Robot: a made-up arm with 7 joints. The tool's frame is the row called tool.
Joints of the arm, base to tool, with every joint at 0 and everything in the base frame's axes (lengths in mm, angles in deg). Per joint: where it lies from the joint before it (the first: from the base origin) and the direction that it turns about. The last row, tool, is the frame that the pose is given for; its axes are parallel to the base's.
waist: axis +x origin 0 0 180
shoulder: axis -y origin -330 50 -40
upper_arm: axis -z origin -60 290 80
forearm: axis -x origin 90 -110 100
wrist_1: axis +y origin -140 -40 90
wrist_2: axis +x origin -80 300 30
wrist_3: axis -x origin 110 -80 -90
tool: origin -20 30 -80
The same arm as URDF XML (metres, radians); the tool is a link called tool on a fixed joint. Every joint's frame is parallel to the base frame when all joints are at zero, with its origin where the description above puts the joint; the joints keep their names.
<robot name="arm">
<joint name="waist" type="continuous"><parent link="base"/><child link="link1"/><origin xyz="0 0 0.18" rpy="0 0 0"/><axis xyz="1 0 0"/></joint>
<joint name="shoulder" type="continuous"><parent link="link1"/><child link="link2"/><origin xyz="-0.33 0.05 -0.04" rpy="0 0 0"/><axis xyz="0 -1 0"/></joint>
<joint name="upper_arm" type="continuous"><parent link="link2"/><child link="link3"/><origin xyz="-0.06 0.29 0.08" rpy="0 0 0"/><axis xyz="0 0 -1"/></joint>
<joint name="forearm" type="continuous"><parent link="link3"/><child link="link4"/><origin xyz="0.09 -0.11 0.1" rpy="0 0 0"/><axis xyz="-1 0 0"/></joint>
<joint name="wrist_1" type="continuous"><parent link="link4"/><child link="link5"/><origin xyz="-0.14 -0.04 0.09" rpy="0 0 0"/><axis xyz="0 1 0"/></joint>
<joint name="wrist_2" type="continuous"><parent link="link5"/><child link="link6"/><origin xyz="-0.08 0.3 0.03" rpy="0 0 0"/><axis xyz="1 0 0"/></joint>
<joint name="wrist_3" type="continuous"><parent link="link6"/><child link="link7"/><origin xyz="0.11 -0.08 -0.09" rpy="0 0 0"/><axis xyz="-1 0 0"/></joint>
<joint name="tool_fixed" type="fixed"><parent link="link7"/><child link="tool"/><origin xyz="-0.02 0.03 -0.08" rpy="0 0 0"/></joint>
<link name="base"/>
<link name="link1"/>
<link name="link2"/>
<link name="link3"/>
<link name="link4"/>
<link name="link5"/>
<link name="link6"/>
<link name="link7"/>
<link name="tool"/>
</robot>

